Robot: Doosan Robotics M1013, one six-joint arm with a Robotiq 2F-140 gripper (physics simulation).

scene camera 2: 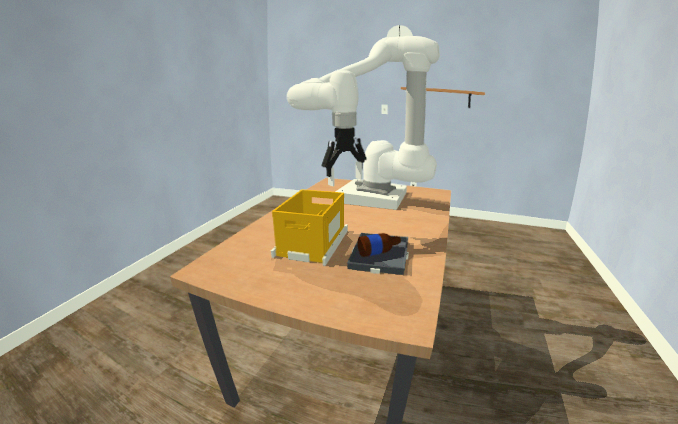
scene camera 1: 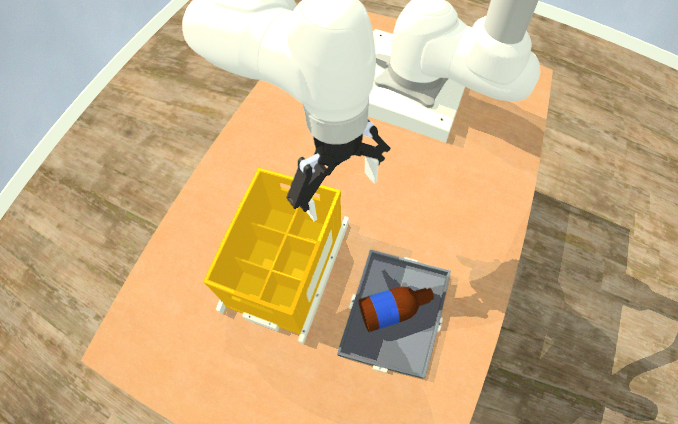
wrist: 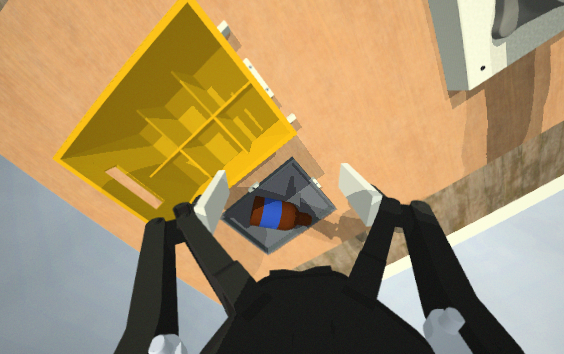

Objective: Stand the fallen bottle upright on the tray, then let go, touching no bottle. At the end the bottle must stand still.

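Pixels of known places: gripper, fingertip midpoint: [scene camera 2: 345, 182] [scene camera 1: 341, 195] [wrist: 284, 178]; arm's base at its link origin: [scene camera 2: 376, 189] [scene camera 1: 414, 78].
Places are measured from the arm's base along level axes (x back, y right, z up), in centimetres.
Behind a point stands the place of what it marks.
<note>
A brown bottle [scene camera 1: 395, 307] @(y -24.9, x -63.6, z 2.5 cm) [scene camera 2: 377, 244] @(y -25.3, x -66.2, z 0.6 cm) [wrist: 280, 214] @(y -22.5, x -61.1, z 2.0 cm) with a blue label lies on its side in the grey tray [scene camera 1: 345, 342] @(y -19.0, x -73.7, z -4.7 cm) [scene camera 2: 360, 268] @(y -23.3, x -76.1, z -4.3 cm) [wrist: 246, 239] @(y -28.3, x -74.7, z -2.6 cm). In scene camera 1 its neck points right, near the tray's right wall, and its base is near the left wall. My gripper [scene camera 1: 343, 196] @(y -6.9, x -54.0, z 17.9 cm) [scene camera 2: 345, 180] @(y -6.9, x -54.0, z 17.9 cm) [wrist: 284, 178] @(y -6.9, x -54.0, z 17.9 cm) is open and empty, its two pale fingertips wide apart. It hangs above the table, higher than the yellow crate and well away from the bottle, touching neither bottle nor tray.
A yellow crate [scene camera 1: 320, 255] @(y -7.1, x -62.9, z 7.7 cm) [scene camera 2: 298, 240] @(y -0.9, x -78.7, z 2.3 cm) [wrist: 120, 75] @(y 11.1, x -65.1, z 12.3 cm) with dividers stands left of the tray in scene camera 1, held by white rails [scene camera 1: 317, 295] @(y -8.7, x -68.1, z -2.2 cm). Small white stops sit around the tray. The arm's white base plate [scene camera 1: 410, 120] @(y -5.5, x -14.8, z -1.0 cm) [scene camera 2: 375, 199] @(y -5.0, x -14.9, z -0.9 cm) [wrist: 457, 50] @(y -7.8, x -14.5, z -1.2 cm) is at the back of the table.
</note>
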